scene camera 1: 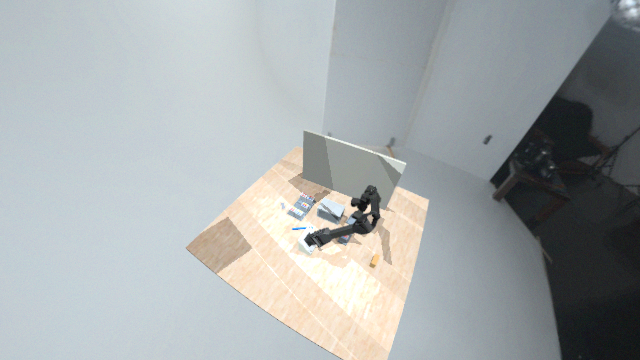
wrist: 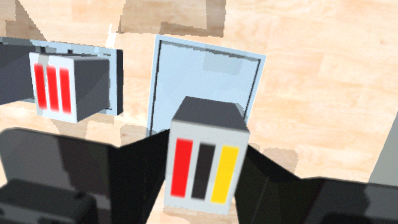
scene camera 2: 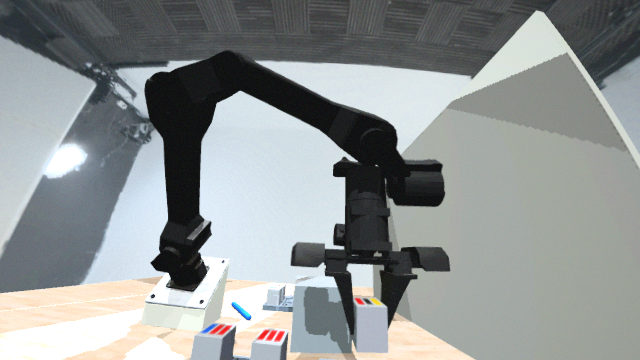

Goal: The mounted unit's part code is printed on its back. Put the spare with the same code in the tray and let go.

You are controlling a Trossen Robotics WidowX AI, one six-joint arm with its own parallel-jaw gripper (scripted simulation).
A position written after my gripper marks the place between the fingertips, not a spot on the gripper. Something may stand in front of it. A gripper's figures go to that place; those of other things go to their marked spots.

My gripper (wrist: 204, 138) is 0.11 m from the lens. A tray (wrist: 180, 68): 0.17 m from the lens.
